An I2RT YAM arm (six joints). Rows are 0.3 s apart.
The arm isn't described. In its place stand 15 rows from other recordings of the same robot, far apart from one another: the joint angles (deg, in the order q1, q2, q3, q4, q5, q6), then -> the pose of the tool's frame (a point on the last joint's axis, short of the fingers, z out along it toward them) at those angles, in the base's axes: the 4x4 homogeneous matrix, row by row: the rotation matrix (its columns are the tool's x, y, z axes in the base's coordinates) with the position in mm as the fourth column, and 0 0 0 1 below.
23.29 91.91 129.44 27.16 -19.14 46.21 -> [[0.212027 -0.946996 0.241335 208.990], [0.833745 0.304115 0.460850 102.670], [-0.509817 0.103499 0.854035 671.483], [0 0 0 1]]
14.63 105.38 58.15 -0.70 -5.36 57.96 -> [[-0.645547 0.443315 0.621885 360.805], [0.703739 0.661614 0.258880 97.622], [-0.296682 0.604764 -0.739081 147.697], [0 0 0 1]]
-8.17 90.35 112.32 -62.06 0.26 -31.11 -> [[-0.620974 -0.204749 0.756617 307.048], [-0.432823 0.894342 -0.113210 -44.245], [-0.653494 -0.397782 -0.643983 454.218], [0 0 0 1]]
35.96 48.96 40.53 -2.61 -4.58 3.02 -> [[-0.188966 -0.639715 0.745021 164.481], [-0.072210 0.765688 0.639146 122.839], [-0.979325 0.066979 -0.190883 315.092], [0 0 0 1]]
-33.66 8.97 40.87 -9.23 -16.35 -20.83 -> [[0.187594 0.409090 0.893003 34.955], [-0.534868 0.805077 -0.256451 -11.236], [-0.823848 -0.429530 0.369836 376.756], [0 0 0 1]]
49.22 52.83 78.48 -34.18 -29.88 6.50 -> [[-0.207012 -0.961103 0.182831 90.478], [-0.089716 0.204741 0.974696 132.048], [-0.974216 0.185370 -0.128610 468.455], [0 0 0 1]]
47.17 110.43 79.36 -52.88 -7.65 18.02 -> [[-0.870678 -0.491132 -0.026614 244.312], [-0.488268 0.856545 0.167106 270.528], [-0.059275 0.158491 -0.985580 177.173], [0 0 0 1]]
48.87 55.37 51.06 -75.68 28.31 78.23 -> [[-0.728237 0.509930 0.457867 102.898], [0.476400 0.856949 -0.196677 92.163], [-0.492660 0.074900 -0.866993 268.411], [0 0 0 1]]
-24.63 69.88 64.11 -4.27 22.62 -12.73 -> [[-0.315212 0.676129 0.665951 252.638], [-0.079250 0.680520 -0.728431 -130.889], [-0.945707 -0.282387 -0.160925 377.826], [0 0 0 1]]
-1.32 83.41 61.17 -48.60 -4.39 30.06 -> [[-0.818416 0.471175 0.328921 275.112], [0.518428 0.852334 0.068986 -3.613], [-0.247846 0.226981 -0.941834 235.135], [0 0 0 1]]
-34.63 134.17 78.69 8.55 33.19 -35.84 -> [[-0.945847 0.282919 0.159156 369.988], [0.057726 0.629077 -0.775196 -279.207], [-0.319439 -0.724029 -0.611343 59.180], [0 0 0 1]]
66.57 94.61 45.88 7.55 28.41 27.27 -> [[-0.537245 -0.470827 0.699778 145.637], [-0.226203 0.879723 0.418233 293.469], [-0.812527 0.066402 -0.579130 162.740], [0 0 0 1]]
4.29 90.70 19.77 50.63 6.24 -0.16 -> [[-0.346038 0.026329 0.937851 262.128], [-0.028742 0.998840 -0.038646 15.783], [-0.937780 -0.040329 -0.344880 127.580], [0 0 0 1]]
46.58 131.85 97.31 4.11 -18.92 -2.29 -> [[-0.312717 -0.892469 0.325127 352.340], [-0.385450 0.432079 0.815313 389.124], [-0.868122 0.129642 -0.479121 166.130], [0 0 0 1]]
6.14 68.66 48.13 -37.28 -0.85 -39.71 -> [[-0.573955 -0.625910 0.528028 231.404], [-0.704261 0.706309 0.071723 25.425], [-0.417843 -0.330703 -0.846193 236.920], [0 0 0 1]]
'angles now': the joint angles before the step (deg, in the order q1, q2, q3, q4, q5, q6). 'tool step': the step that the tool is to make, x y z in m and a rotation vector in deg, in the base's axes. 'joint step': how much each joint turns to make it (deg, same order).
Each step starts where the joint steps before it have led.
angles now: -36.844 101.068 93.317 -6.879 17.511 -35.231
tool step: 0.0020 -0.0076 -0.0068 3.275 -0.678 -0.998
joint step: -0.689 1.628 1.415 -2.154 -0.525 3.130
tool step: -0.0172 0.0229 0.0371 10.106 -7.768 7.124
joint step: 0.178 -4.634 3.996 -10.683 -10.578 10.169
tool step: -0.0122 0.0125 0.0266 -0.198 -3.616 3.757
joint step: -0.011 -2.884 1.810 -1.759 -4.207 0.806
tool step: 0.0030 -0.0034 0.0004 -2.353 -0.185 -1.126
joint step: 0.013 0.622 0.052 2.218 1.562 -1.397
